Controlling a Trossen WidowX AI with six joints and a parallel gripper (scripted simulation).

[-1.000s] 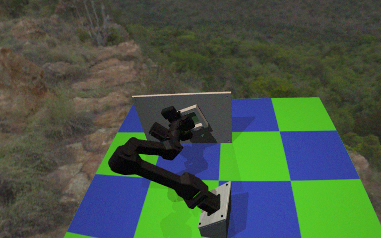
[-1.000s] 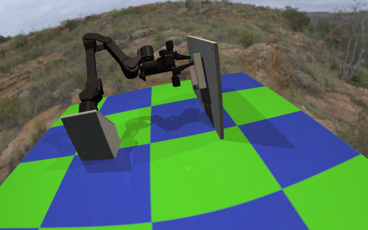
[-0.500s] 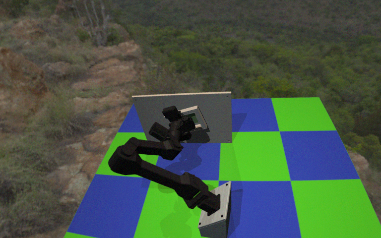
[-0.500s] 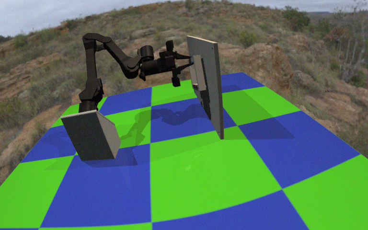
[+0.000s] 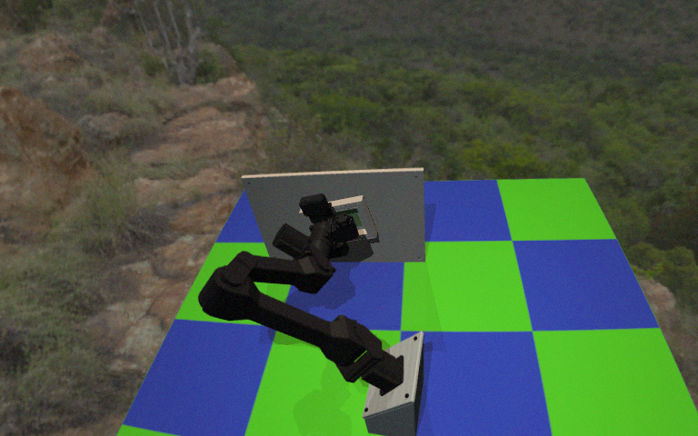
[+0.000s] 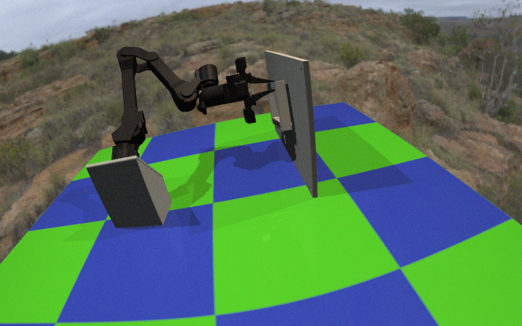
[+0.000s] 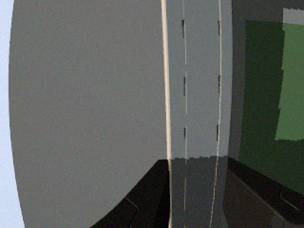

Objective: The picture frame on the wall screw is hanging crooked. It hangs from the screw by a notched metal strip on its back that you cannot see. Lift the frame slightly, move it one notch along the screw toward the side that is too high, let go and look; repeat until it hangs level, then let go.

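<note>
Now: the picture frame 5 cm below my gripper tip and 1 cm to the right of it. Round my gripper tip: wall panel (7 cm below, 2 cm ahead).
</note>
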